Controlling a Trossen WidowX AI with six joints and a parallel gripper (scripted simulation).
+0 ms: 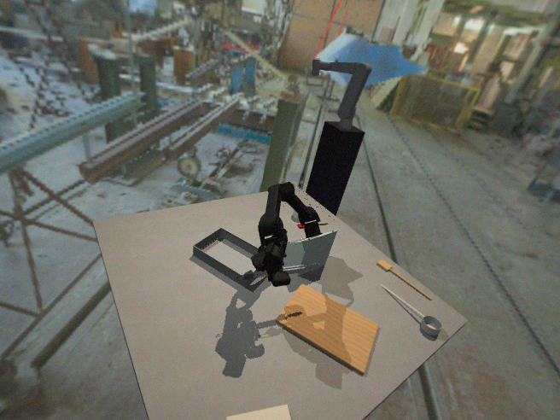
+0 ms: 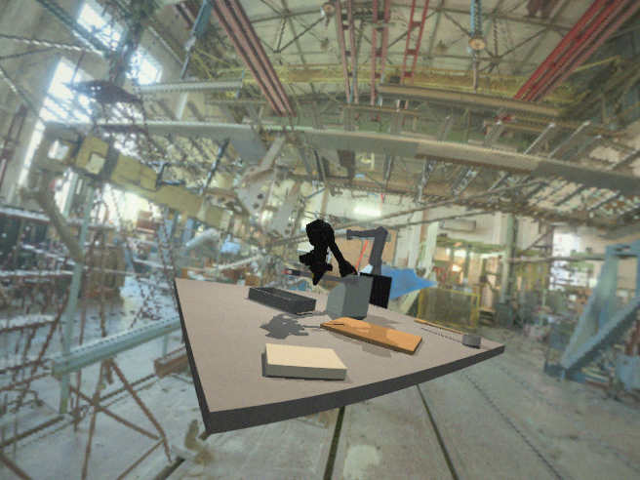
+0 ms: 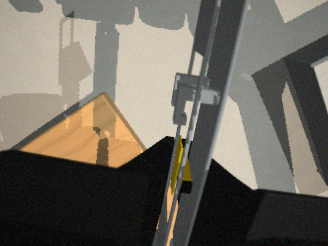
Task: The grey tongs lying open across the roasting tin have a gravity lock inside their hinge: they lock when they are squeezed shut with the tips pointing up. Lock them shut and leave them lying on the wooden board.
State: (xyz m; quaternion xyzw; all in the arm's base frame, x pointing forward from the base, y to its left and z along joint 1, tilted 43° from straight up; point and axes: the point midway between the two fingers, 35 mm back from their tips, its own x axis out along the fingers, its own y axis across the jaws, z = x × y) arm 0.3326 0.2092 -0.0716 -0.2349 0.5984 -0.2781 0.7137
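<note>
The wooden board is 210 mm behind my gripper tip, 160 mm to the left of it and 150 mm below it. The rest, counted from my gripper tip: beige block 400 mm to the left, 190 mm ahead, 140 mm below; then grey roasting tin 290 mm to the right, 120 mm below, 30 mm ahead.
</note>
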